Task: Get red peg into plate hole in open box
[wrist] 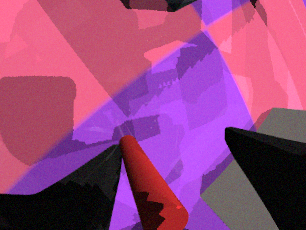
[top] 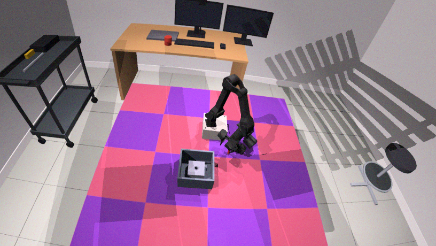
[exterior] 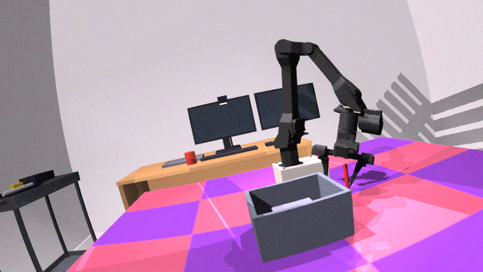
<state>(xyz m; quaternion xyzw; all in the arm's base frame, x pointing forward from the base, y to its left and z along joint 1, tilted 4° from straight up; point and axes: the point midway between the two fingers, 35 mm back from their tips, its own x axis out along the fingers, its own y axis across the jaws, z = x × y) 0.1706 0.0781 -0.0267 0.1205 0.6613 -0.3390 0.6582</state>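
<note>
The red peg lies 10 mm ahead of my gripper tip, 20 mm to the left of it and 10 mm above it. Also, from my gripper tip: grey box: 130 mm ahead, 200 mm to the right; then plate: 130 mm ahead, 200 mm to the right, 20 mm above.
</note>
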